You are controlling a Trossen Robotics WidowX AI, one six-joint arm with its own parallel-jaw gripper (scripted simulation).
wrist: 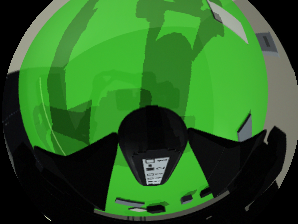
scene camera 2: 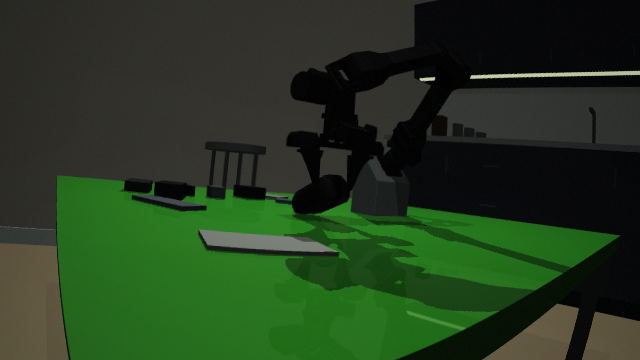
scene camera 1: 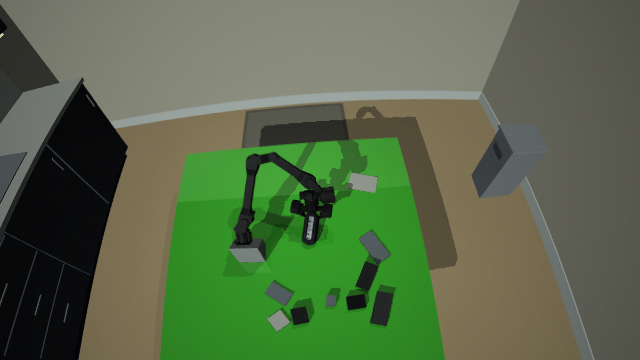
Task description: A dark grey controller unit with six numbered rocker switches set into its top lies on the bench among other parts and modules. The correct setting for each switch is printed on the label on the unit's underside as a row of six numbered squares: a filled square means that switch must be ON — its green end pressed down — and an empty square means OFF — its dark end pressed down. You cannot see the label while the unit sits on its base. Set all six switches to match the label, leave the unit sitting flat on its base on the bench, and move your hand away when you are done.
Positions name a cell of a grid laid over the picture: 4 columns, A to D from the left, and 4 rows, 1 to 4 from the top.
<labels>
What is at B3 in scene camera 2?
A light plate.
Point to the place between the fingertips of my gripper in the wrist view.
C3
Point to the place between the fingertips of my gripper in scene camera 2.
At C3
</labels>
